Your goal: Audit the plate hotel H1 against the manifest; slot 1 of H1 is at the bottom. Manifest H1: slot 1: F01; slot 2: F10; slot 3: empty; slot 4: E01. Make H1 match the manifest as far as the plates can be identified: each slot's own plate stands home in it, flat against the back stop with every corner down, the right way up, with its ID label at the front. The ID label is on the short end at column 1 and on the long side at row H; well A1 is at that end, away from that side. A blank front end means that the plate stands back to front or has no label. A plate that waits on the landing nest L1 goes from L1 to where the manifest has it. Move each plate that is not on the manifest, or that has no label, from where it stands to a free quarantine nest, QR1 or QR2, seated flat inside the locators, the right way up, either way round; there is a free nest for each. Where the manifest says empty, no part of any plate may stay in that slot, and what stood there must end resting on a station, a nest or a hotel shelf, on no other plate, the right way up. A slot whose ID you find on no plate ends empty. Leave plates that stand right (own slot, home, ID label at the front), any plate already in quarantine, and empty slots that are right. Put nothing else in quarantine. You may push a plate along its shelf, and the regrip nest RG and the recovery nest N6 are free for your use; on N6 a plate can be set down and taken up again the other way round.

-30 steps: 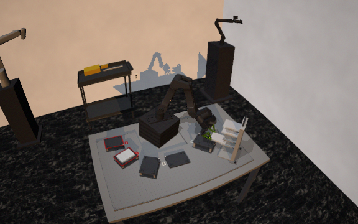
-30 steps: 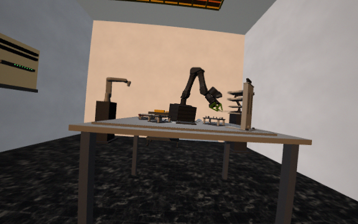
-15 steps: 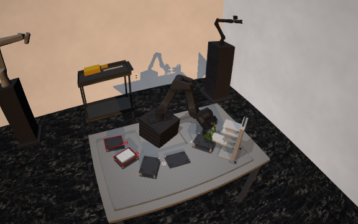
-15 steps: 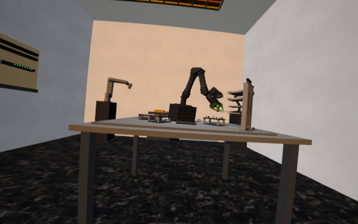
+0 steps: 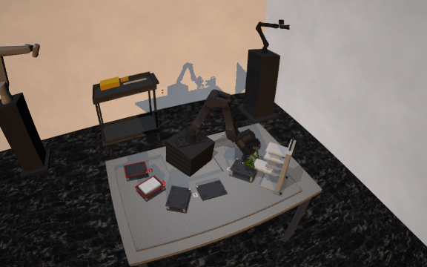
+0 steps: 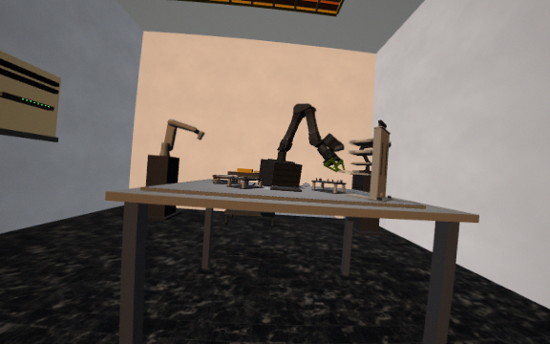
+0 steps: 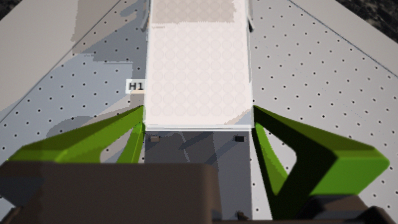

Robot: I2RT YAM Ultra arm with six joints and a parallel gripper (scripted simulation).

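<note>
My gripper is now 40 mm short of the white plate and 30 mm to the right of it. Round my hand: A1 mark: 150 mm behind, 50 mm to the right, 70 mm below; then dark regrip nest: 50 mm behind, 40 mm to the right, 70 mm below; then H1 tag: 10 mm behind, 120 mm to the left, 130 mm below.
</note>
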